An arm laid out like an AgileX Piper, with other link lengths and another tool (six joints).
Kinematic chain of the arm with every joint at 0, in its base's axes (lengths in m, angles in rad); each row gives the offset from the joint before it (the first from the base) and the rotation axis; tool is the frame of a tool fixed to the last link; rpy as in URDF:
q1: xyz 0 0 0.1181 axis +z
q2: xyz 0 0 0 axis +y
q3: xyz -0.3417 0 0.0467 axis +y
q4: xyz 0.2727 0 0.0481 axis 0.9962 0 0.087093
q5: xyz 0 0 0 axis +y
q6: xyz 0.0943 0 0.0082 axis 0.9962 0 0.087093
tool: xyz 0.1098 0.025 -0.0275 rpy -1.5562 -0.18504 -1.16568
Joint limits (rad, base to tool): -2.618..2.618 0..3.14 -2.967..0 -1.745..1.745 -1.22..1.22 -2.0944..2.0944
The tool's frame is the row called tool.
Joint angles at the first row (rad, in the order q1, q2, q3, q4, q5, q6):
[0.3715, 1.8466, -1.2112, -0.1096, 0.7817, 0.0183]
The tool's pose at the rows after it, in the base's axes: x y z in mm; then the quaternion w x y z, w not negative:
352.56 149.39 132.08 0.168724 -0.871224 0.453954 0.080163
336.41 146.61 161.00 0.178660 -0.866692 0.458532 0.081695
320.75 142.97 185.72 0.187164 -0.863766 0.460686 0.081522
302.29 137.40 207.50 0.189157 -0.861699 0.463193 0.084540
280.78 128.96 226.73 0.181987 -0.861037 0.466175 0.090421
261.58 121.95 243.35 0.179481 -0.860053 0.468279 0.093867
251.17 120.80 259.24 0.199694 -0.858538 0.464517 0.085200
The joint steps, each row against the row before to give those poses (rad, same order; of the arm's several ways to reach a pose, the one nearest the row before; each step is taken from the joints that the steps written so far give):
[0.0000, -0.0712, 0.0000, 0.0279, 0.0736, 0.0000]
[0.0000, -0.0788, 0.0000, 0.0207, 0.0682, 0.0000]
[0.0000, -0.0709, 0.0000, 0.0138, 0.0590, 0.0000]
[0.0000, -0.0667, 0.0000, 0.0091, 0.0687, 0.0000]
[0.0000, -0.0630, -0.0007, 0.0008, 0.0832, -0.0010]
[0.0000, -0.0579, -0.0003, 0.0028, 0.0672, 0.0000]
[0.0000, -0.0558, 0.0000, 0.0134, 0.0132, 0.0000]

